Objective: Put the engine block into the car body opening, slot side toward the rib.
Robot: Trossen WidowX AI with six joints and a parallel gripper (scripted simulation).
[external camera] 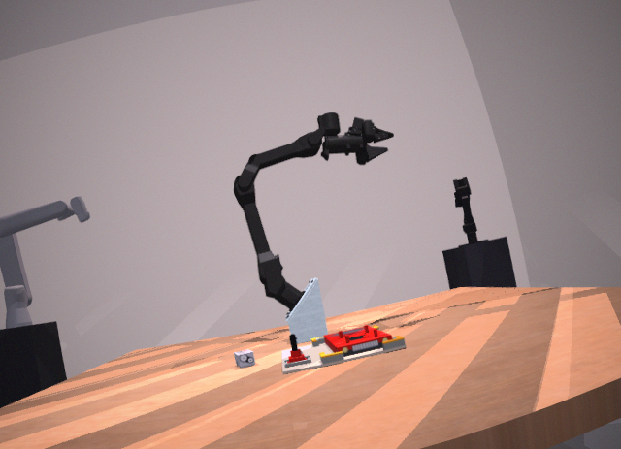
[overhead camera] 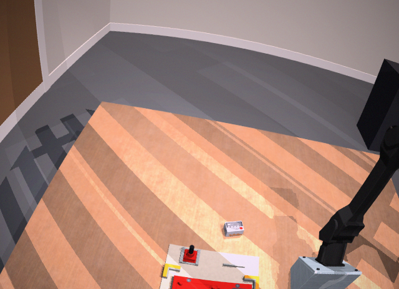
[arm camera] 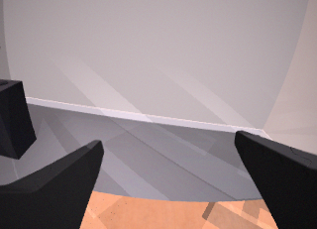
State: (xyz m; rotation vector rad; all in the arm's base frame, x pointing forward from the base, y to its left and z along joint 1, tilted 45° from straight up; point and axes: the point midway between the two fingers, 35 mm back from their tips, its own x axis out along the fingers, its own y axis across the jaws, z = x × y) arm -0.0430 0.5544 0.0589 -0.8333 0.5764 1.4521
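Right now the engine block is 55 cm to the right of my gripper tip, 51 cm below it and 31 cm ahead of it.
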